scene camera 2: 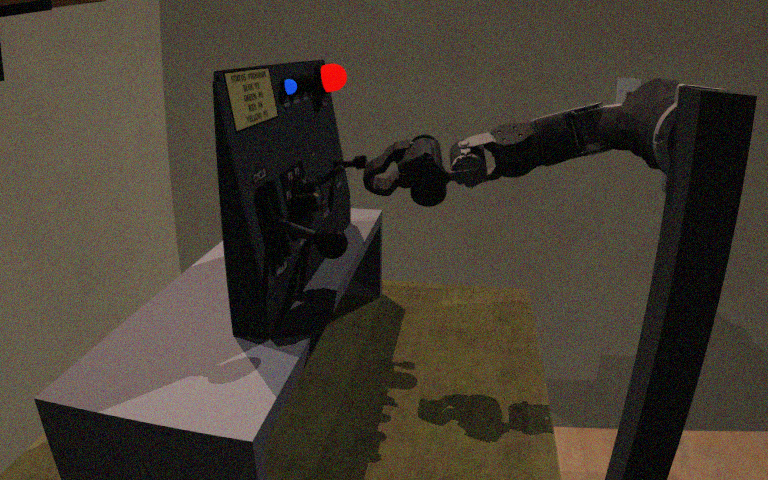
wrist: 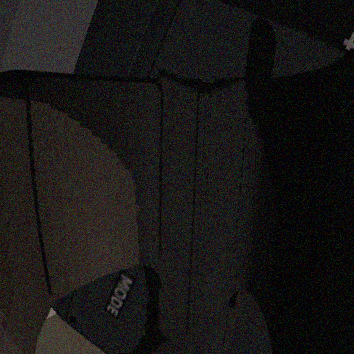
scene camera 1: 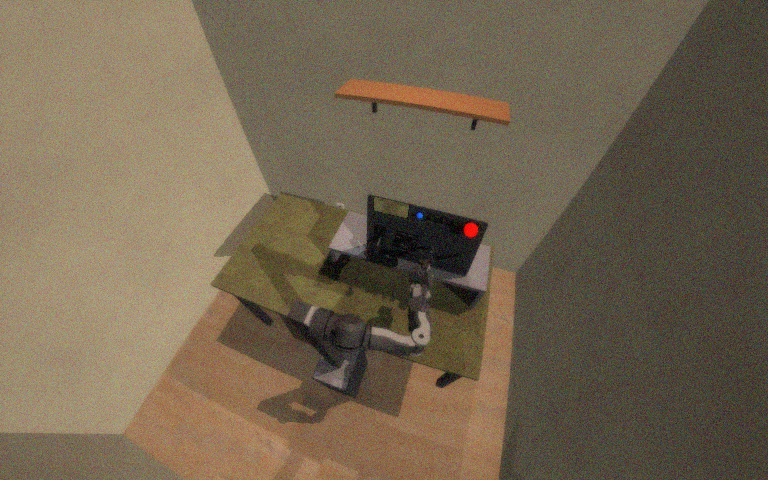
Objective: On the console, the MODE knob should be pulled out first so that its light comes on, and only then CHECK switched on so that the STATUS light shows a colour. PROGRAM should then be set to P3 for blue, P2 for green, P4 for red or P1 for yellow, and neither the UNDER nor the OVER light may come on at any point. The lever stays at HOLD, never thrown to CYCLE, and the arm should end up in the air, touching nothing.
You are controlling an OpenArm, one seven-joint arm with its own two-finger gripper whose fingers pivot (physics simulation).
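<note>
The dark console point(scene camera 1: 436, 240) point(scene camera 2: 283, 135) shows a small blue light point(scene camera 1: 419, 215) point(scene camera 2: 290, 86) and a large red light point(scene camera 1: 470, 229) point(scene camera 2: 333, 77), apparently STATUS. No other lamp glows beside them. A small dark knob point(scene camera 2: 359, 162) stands out from the panel on a thin stem; it looks like MODE. The MODE label point(wrist: 120, 296) shows in the wrist view. The ball-ended lever point(scene camera 2: 330, 244) slopes down and outward, below the CYCLE label. The PROGRAM setting is too dark to read. My gripper point(scene camera 1: 424, 263) point(scene camera 2: 369, 180) is shut and empty, close to the stemmed knob; contact cannot be told.
A yellowish chart point(scene camera 1: 390, 207) point(scene camera 2: 252, 99) on the console pairs status colours with programs. The console stands on a pale raised base point(scene camera 1: 480, 268) point(scene camera 2: 186, 396) on the green table point(scene camera 1: 283, 226) point(scene camera 2: 464, 339). An orange shelf point(scene camera 1: 424, 100) hangs on the wall above.
</note>
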